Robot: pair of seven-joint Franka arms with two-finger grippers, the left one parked.
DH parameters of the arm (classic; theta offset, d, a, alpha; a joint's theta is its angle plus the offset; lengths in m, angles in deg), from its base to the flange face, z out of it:
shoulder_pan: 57.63 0.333 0 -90
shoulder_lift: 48.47 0 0 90
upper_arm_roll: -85.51 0.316 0.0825 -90
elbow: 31.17 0 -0.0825 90
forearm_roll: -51.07 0.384 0 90
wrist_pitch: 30.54 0 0.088 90
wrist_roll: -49.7 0.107 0 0
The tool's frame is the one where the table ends.
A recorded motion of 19 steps. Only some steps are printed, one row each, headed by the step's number.
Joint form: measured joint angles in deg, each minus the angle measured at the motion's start. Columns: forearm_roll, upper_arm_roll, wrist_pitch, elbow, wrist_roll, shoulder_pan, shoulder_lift.
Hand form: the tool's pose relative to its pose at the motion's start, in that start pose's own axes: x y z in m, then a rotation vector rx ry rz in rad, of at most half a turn. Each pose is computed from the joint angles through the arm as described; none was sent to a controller.
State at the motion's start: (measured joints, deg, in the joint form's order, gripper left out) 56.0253 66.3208 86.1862 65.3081 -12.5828 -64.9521 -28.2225
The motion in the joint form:
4: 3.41 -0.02 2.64 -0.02 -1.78 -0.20 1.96
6: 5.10 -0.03 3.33 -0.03 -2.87 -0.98 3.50
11: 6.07 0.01 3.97 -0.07 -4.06 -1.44 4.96
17: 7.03 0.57 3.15 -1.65 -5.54 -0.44 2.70
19: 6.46 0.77 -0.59 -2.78 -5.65 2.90 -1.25
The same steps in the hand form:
4: 0.0050 0.0050 0.0173 0.0052 0.0423 -0.0001
6: 0.0003 0.0106 0.0335 0.0231 0.0505 0.0089
11: -0.0017 0.0140 0.0486 0.0356 0.0504 0.0040
17: 0.0158 0.0077 0.0119 0.0060 0.1034 -0.0437
19: 0.0441 -0.0202 -0.0369 0.0002 0.1313 -0.1175

